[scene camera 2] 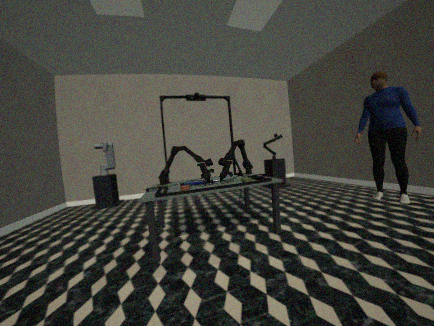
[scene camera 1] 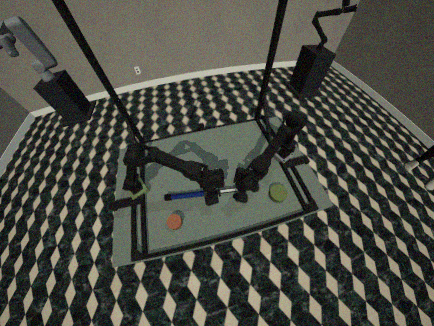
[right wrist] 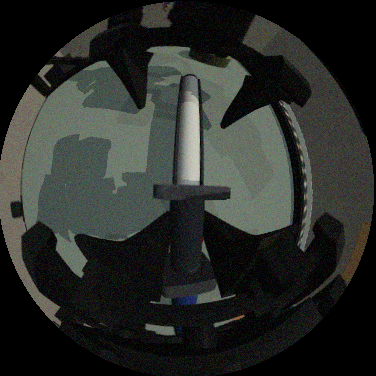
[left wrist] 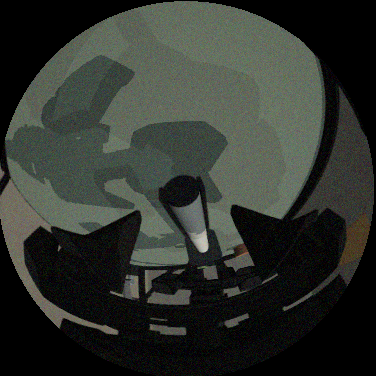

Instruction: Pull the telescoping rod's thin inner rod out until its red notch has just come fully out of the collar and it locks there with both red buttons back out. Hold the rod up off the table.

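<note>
The rod lies lengthwise between the arms in scene camera 1, with its blue outer tube [scene camera 1: 185, 195] [right wrist: 185, 301] to the left and its white inner rod [scene camera 1: 228, 190] [left wrist: 201, 241] [right wrist: 189, 145] to the right. My right gripper [right wrist: 185, 214] is shut on the dark collar [right wrist: 187, 250] between its two flanges. A speck of red shows beside the collar; the buttons are mostly hidden by the fingers. No red notch shows. My left gripper [left wrist: 186, 212] [right wrist: 180, 113] is open, its fingers apart on either side of the inner rod near its grey, black-capped end. The rod's height above the table is unclear.
An orange disc [scene camera 1: 174, 221] [scene camera 2: 185, 188] lies at the front left of the table and a green disc [scene camera 1: 278, 192] [right wrist: 215, 59] at the right. Dark rails run along the table's edges, and the posts [scene camera 1: 272, 60] of a tall frame stand at its back.
</note>
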